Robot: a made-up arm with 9 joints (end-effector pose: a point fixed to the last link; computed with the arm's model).
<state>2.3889 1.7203 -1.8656 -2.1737 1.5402 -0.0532 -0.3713 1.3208 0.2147</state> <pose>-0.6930 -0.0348 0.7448 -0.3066 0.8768 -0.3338</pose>
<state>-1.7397 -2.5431 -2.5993 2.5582 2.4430 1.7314 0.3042 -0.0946 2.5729</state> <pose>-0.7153 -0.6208 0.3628 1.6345 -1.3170 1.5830</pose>
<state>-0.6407 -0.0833 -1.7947 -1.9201 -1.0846 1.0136 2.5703 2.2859 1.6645</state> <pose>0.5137 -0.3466 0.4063 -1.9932 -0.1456 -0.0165</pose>
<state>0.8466 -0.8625 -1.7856 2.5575 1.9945 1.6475 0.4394 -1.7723 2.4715</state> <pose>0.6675 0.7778 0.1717 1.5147 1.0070 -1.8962</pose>
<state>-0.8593 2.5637 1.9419 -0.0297 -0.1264 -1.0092 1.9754 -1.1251 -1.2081</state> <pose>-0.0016 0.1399 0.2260 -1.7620 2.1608 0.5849</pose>
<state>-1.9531 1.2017 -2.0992 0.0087 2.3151 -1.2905 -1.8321 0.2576 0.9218</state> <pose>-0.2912 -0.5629 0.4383 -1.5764 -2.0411 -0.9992</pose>
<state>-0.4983 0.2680 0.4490 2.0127 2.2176 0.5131 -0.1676 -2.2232 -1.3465</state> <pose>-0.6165 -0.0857 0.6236 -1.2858 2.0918 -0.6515</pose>
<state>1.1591 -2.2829 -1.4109 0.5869 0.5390 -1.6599 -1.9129 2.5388 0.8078</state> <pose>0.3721 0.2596 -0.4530 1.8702 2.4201 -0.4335</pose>
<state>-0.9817 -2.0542 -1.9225 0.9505 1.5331 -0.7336 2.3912 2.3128 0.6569</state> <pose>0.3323 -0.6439 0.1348 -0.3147 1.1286 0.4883</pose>
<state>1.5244 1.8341 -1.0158 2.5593 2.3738 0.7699 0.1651 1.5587 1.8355</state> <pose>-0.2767 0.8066 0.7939 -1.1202 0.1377 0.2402</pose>
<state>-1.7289 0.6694 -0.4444 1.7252 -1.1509 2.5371 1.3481 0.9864 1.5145</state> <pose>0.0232 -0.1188 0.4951 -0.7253 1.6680 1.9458</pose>
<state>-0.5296 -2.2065 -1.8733 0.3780 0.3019 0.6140 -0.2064 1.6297 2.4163</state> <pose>0.9602 -0.3378 0.0376 1.3011 0.5420 1.2664</pose>
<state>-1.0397 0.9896 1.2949 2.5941 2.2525 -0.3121 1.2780 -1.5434 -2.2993</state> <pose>-0.1007 0.3330 0.5926 -0.0819 2.2278 0.6822</pose>
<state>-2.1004 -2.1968 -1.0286 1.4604 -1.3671 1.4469 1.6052 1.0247 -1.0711</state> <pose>-0.2503 -0.3685 0.0234 0.5293 1.3951 -0.3574</pose>
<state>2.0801 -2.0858 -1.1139 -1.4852 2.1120 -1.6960 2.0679 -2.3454 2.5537</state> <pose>-0.0230 0.5130 -0.4358 1.0975 -1.2545 0.0918</pose>
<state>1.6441 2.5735 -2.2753 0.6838 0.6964 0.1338 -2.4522 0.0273 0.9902</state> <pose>-0.4753 0.4768 0.2539 -0.4261 -2.3996 0.1241</pose>
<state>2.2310 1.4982 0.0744 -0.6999 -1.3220 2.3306 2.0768 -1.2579 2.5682</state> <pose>-0.3371 -0.3357 0.6539 -1.7740 0.0380 -0.7656</pose>
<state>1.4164 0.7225 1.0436 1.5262 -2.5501 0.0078 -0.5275 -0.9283 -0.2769</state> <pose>-0.9423 -0.0981 0.4571 2.5175 0.6863 1.5312</pose>
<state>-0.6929 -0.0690 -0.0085 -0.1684 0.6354 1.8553 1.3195 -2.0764 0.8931</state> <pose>-0.2876 -0.4886 0.7645 1.2103 2.0017 -0.5512</pose>
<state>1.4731 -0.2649 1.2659 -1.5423 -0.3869 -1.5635 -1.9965 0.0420 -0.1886</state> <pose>-0.1892 0.2525 0.4042 -2.2478 0.0050 -1.6905</pose>
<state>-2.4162 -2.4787 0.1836 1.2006 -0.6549 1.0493 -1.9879 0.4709 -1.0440</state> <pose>-0.4025 0.3518 -0.3714 -1.7406 0.1636 -0.9258</pose>
